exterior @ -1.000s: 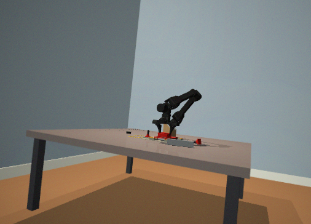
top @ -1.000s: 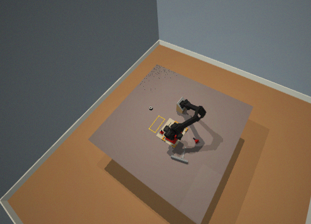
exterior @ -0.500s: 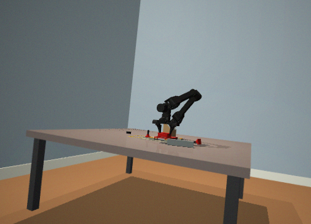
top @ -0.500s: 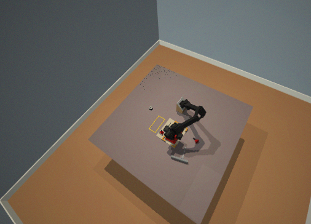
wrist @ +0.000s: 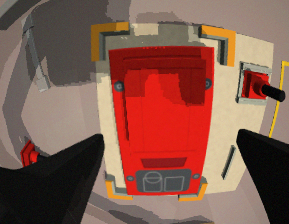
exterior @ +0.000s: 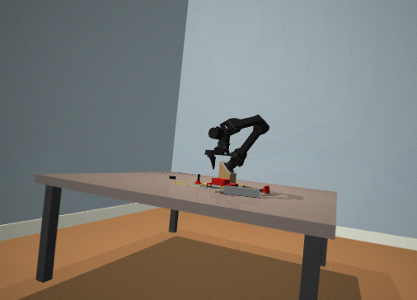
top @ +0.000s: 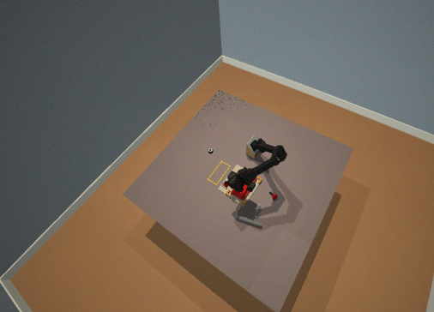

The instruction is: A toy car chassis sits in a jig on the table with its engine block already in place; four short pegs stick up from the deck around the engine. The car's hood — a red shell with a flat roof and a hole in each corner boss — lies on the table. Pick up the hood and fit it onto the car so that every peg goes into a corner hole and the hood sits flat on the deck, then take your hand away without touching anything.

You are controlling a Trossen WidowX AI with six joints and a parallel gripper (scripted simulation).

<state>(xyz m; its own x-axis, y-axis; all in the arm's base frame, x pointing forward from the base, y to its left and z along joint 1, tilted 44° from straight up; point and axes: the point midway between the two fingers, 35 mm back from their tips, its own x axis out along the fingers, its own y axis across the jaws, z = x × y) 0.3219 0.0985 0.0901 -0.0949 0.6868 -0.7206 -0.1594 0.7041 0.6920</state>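
Right now my gripper tip is 50 mm above the red hood. From my gripper tip the other things lie so: pale jig plate (80 mm below, 30 mm behind, 20 mm to the right).
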